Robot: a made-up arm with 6 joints. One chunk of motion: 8 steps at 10 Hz.
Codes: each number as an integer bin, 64 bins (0 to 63) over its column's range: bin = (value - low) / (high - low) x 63, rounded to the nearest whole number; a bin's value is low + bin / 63 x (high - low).
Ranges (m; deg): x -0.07..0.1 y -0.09..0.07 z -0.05..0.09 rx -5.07..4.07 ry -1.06..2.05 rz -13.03..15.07
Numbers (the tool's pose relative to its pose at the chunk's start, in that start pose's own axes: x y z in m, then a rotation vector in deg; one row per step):
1: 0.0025 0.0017 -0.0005 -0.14 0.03 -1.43
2: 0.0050 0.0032 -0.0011 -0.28 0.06 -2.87
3: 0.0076 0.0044 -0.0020 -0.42 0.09 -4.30
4: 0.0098 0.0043 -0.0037 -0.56 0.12 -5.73
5: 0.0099 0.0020 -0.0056 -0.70 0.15 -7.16
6: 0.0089 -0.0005 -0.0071 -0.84 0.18 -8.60
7: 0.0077 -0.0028 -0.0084 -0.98 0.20 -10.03
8: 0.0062 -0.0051 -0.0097 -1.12 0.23 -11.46
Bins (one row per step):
1: 27 36 22 34 22 26
2: 28 37 22 33 23 23
3: 29 37 22 32 23 20
4: 30 37 21 31 24 16
5: 30 36 20 30 25 13
6: 29 35 19 29 25 10
7: 29 34 19 28 26 7
8: 28 33 18 27 26 4

